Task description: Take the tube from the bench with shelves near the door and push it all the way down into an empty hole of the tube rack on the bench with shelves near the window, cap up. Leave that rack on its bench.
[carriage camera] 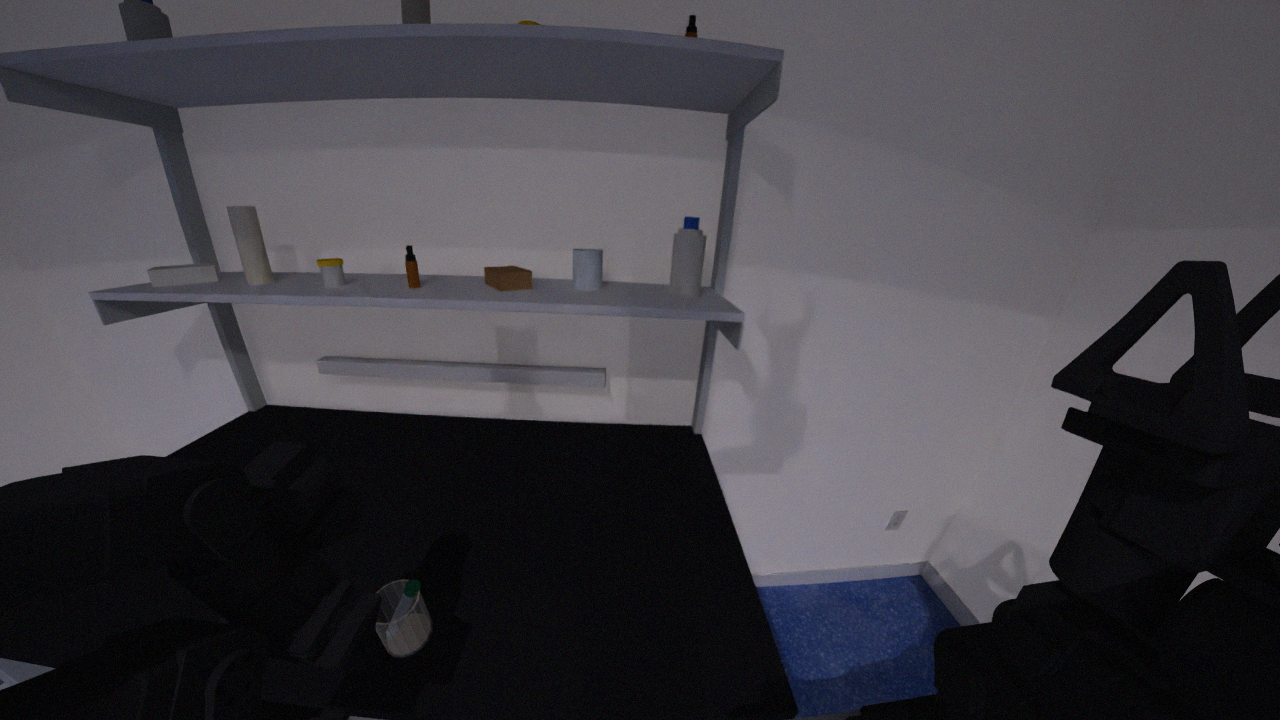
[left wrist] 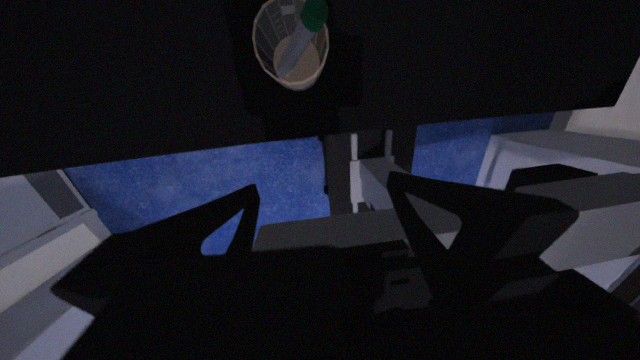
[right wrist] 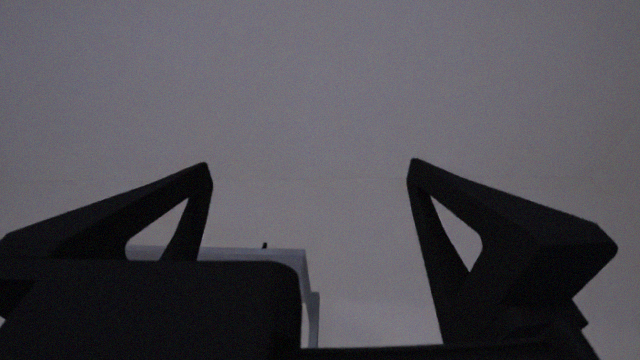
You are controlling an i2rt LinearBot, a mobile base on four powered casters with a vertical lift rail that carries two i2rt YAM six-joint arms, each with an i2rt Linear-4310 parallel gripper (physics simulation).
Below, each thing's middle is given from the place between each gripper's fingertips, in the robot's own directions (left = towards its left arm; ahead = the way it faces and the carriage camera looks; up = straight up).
My right gripper is now 180 mm short of the clear beaker point(carriage camera: 407, 635), 630 mm to the right of it and 580 mm above it.
The clear beaker lies 11 cm ahead of my left hand, 1 cm to the left of it and 13 cm below it.
